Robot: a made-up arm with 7 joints.
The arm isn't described. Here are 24 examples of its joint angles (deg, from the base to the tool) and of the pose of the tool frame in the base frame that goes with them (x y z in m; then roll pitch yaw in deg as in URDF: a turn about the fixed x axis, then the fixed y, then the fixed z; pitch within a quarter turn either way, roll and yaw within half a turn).
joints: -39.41 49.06 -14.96 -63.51 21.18 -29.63 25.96
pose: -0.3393 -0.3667 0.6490 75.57 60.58 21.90
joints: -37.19 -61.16 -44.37 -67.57 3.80 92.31 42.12
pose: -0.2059 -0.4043 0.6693 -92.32 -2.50 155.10
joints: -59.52 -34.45 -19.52 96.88 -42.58 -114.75 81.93
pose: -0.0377 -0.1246 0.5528 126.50 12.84 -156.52
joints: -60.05 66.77 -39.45 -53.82 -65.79 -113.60 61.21
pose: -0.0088 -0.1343 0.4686 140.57 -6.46 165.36
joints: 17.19 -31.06 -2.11 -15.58 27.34 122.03 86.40
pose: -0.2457 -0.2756 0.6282 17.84 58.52 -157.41
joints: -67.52 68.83 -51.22 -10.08 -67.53 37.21 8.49
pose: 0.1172 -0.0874 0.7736 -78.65 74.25 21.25
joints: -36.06 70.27 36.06 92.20 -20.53 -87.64 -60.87
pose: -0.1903 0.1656 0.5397 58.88 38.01 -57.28
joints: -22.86 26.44 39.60 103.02 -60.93 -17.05 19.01
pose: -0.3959 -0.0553 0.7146 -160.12 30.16 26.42
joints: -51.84 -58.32 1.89 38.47 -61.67 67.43 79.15
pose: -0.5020 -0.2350 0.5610 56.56 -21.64 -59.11
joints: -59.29 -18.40 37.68 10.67 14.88 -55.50 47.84
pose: -0.3154 -0.4711 0.4811 71.09 5.53 33.12
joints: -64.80 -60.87 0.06 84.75 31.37 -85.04 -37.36
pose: -0.1656 -0.5212 0.4508 15.81 19.16 76.37
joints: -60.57 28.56 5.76 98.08 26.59 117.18 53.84
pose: -0.3122 -0.1557 0.6076 -13.53 -61.07 -13.68
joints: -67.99 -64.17 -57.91 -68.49 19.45 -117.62 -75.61
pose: -0.3478 -0.0404 0.4258 38.27 21.81 -42.50
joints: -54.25 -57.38 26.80 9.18 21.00 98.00 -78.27
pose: -0.3518 -0.0692 0.7832 -135.79 28.80 -171.23
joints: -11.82 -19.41 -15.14 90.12 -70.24 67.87 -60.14
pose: -0.2869 -0.5320 0.7479 -166.16 -41.62 73.24
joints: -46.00 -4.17 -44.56 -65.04 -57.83 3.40 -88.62
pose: -0.3151 -0.4810 0.7872 -108.70 66.95 -33.01
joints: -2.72 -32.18 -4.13 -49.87 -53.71 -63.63 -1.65
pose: -0.1349 -0.4205 0.3090 -1.94 -40.00 43.39
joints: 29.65 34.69 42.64 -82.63 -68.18 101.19 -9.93
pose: -0.0962 -0.0637 0.2277 74.84 6.87 -69.95
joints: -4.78 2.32 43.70 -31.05 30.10 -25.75 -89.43
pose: -0.0761 -0.4399 0.1803 -41.20 -37.56 19.69
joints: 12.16 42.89 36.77 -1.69 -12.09 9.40 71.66
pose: -0.2763 -0.4374 0.5542 19.80 -43.22 29.50
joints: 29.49 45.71 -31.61 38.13 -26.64 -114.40 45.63
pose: 0.0295 -0.0755 0.6918 151.37 53.98 -147.36
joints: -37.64 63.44 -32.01 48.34 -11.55 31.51 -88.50
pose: 0.0260 0.0699 0.8960 158.30 46.02 6.70
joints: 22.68 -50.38 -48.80 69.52 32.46 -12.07 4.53
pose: -0.1150 -0.5999 0.5510 3.17 11.09 33.72
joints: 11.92 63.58 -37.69 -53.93 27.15 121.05 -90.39
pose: -0.0917 0.1376 0.7307 -119.63 -11.60 -168.21
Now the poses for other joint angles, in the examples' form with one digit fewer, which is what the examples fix.
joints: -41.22 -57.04 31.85 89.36 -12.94 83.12 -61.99
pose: -0.535 -0.067 0.487 -72.3 -47.9 -102.5
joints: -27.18 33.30 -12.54 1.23 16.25 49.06 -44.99
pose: -0.321 -0.258 0.861 -100.7 16.8 -58.5
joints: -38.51 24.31 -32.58 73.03 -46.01 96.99 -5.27
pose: -0.114 -0.369 0.771 -73.3 -19.2 35.9
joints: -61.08 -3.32 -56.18 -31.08 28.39 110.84 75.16
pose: 0.066 -0.207 0.561 -62.5 -52.1 -118.4
